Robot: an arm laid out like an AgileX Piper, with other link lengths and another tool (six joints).
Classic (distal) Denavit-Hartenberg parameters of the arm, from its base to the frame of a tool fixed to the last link. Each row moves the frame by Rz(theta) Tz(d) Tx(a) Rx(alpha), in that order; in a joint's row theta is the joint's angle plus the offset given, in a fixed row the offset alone. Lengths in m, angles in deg.
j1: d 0.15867, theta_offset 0, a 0, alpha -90
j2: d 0, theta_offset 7.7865, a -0.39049, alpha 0
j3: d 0, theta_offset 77.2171, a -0.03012, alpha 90
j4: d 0.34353, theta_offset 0, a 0, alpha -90
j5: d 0, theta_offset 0, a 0, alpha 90
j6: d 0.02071, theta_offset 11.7, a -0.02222, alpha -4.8
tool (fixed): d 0.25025, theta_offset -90, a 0, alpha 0
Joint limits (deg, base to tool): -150..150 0..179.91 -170..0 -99.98..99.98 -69.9..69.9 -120..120
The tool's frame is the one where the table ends.
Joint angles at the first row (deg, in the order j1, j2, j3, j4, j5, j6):
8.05 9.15 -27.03 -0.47 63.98 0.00
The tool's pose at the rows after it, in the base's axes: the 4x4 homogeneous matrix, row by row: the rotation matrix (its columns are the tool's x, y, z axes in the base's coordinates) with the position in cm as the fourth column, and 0 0 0 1 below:
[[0.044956 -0.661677 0.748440 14.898], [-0.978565 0.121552 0.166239 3.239], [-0.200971 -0.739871 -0.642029 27.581], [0 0 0 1]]
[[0.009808 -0.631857 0.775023 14.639], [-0.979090 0.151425 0.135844 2.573], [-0.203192 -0.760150 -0.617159 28.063], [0 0 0 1]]
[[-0.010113 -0.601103 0.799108 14.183], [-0.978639 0.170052 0.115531 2.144], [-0.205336 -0.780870 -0.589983 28.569], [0 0 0 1]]
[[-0.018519 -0.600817 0.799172 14.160], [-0.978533 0.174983 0.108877 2.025], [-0.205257 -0.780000 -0.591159 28.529], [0 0 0 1]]
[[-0.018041 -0.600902 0.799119 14.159], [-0.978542 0.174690 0.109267 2.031], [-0.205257 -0.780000 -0.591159 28.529], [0 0 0 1]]
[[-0.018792 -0.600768 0.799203 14.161], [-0.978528 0.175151 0.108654 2.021], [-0.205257 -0.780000 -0.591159 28.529], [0 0 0 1]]
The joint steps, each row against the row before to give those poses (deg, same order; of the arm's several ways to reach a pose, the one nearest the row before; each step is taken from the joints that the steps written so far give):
-1.19 -0.06 0.00 0.06 0.00 0.00
-2.43 -1.84 0.00 0.00 0.00 0.00
-1.58 -2.13 -0.06 0.00 0.22 0.00
-0.47 -0.04 0.00 0.01 0.12 0.00
0.03 0.00 0.00 -0.01 0.00 0.00
-0.05 0.00 0.00 0.01 0.00 0.00

